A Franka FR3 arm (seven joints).
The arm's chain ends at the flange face. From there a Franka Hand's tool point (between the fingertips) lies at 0.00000 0.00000 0.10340 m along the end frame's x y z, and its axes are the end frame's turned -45 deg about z.
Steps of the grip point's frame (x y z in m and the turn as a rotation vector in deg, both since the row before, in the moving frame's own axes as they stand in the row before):
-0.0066, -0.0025, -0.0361, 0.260, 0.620, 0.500
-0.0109, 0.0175, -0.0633, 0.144, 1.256, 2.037
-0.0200, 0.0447, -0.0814, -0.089, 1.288, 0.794
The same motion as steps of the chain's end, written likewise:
-0.0069, 0.0040, -0.0361, 0.622, 0.255, 0.500
0.0032, 0.0218, -0.0633, 0.990, 0.786, 2.037
0.0157, 0.0473, -0.0814, 0.848, 0.974, 0.794

